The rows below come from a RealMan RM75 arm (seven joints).
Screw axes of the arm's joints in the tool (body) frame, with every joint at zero. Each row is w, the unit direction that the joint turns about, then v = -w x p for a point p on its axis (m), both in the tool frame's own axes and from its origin. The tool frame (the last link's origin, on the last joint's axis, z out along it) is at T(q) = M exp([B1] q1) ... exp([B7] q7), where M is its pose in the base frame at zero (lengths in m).
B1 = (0, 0, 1, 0.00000, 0.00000, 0.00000)
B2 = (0, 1, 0, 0.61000, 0.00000, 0.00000)
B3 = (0, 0, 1, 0.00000, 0.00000, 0.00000)
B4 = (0, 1, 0, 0.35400, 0.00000, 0.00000)
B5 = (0, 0, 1, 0.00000, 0.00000, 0.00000)
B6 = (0, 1, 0, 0.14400, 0.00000, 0.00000)
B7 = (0, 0, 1, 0.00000, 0.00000, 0.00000)
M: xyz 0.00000 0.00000 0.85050 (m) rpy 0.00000 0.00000 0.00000 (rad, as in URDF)
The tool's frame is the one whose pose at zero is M.
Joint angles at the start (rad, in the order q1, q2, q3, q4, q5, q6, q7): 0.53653 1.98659 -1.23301 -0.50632 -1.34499 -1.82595 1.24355
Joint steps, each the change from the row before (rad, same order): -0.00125 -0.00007 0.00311 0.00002 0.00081 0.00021 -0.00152; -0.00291 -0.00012 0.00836 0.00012 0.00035 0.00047 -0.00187; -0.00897 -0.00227 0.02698 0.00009 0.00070 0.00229 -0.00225; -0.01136 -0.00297 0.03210 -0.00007 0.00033 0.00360 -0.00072; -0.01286 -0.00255 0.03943 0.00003 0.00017 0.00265 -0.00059; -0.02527 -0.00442 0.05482 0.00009 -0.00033 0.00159 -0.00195; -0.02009 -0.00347 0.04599 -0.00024 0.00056 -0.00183 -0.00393
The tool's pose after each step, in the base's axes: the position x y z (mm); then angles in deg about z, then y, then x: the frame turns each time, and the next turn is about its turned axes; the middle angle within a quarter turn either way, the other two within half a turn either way. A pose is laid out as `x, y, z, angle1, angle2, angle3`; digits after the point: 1 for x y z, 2 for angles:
200.7, 294.1, -1.0, -17.38, 47.27, 166.80
201.7, 294.5, 0.2, -17.27, 47.63, 167.38
205.1, 296.2, 4.6, -17.03, 48.60, 169.25
209.6, 297.9, 10.0, -16.85, 49.67, 171.47
214.8, 299.7, 16.5, -16.55, 51.01, 174.10
224.7, 299.7, 26.0, -16.20, 52.81, 177.95
232.6, 299.2, 34.4, -15.36, 54.36, -178.56

